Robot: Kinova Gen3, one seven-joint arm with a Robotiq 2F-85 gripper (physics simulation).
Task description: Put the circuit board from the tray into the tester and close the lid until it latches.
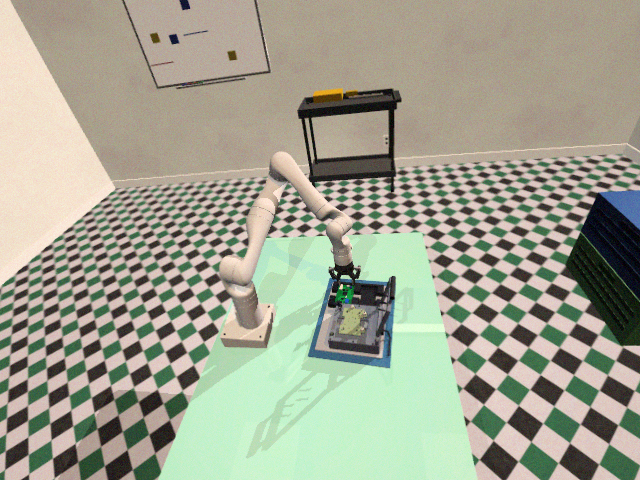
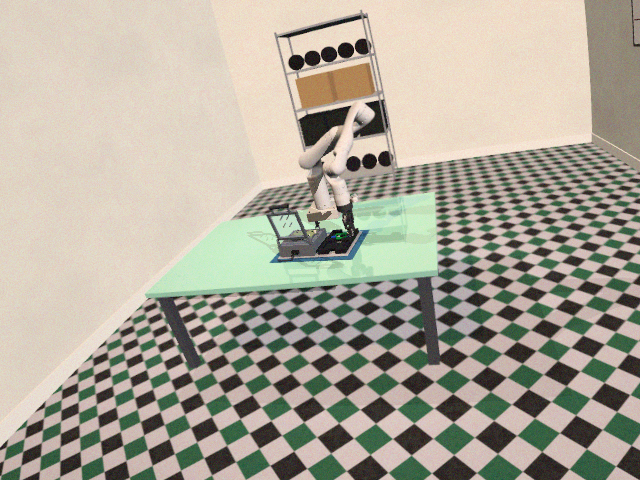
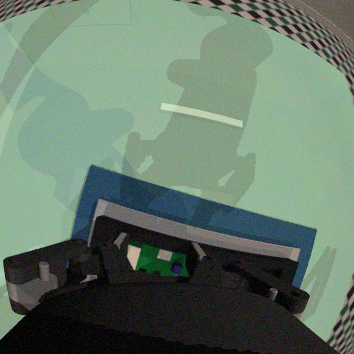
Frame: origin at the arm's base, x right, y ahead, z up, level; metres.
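Seen in the pictures: gripper, fingertip midpoint: (image 1: 346,284) (image 2: 352,233) (image 3: 157,248); arm's base at its link origin: (image 1: 252,319) (image 2: 324,206).
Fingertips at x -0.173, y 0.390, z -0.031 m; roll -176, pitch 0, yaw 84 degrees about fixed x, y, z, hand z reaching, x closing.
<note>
Pixels of each thing's middle, then the offset from my fingertips to it. Level surfaces: height alone.
- green circuit board at the middle of its body: (image 3: 144,298) (image 1: 344,294) (image 2: 341,235) dx +0.053, dy -0.012, dz -0.004 m
- blue mat at its surface level: dz -0.025 m
- yellowish bed at the middle of its body: (image 1: 353,320) (image 2: 303,234) dx +0.229, dy +0.012, dz +0.040 m
- light green table at its surface level: dz -0.028 m
The green circuit board (image 1: 343,296) (image 2: 338,234) (image 3: 154,264) is at the black tray (image 1: 371,290) (image 2: 331,247) (image 3: 105,225), at the far end of the blue mat (image 1: 318,351) (image 2: 361,237) (image 3: 246,225). My gripper (image 1: 343,284) (image 2: 352,231) (image 3: 157,248) points down over the tray and is shut on the board, one finger on each side. The grey tester (image 1: 351,341) (image 2: 296,248) stands beside the tray on the same mat, with a yellowish bed (image 1: 351,322) showing. Its lid (image 1: 391,287) (image 2: 279,209) stands open and upright.
The arm's base (image 1: 247,330) is bolted at the table's left edge. The light green table (image 1: 318,429) (image 2: 247,267) carries only the mat and its parts. A black cart (image 1: 349,108) stands by the far wall, and a shelf rack (image 2: 318,25) stands behind the arm.
</note>
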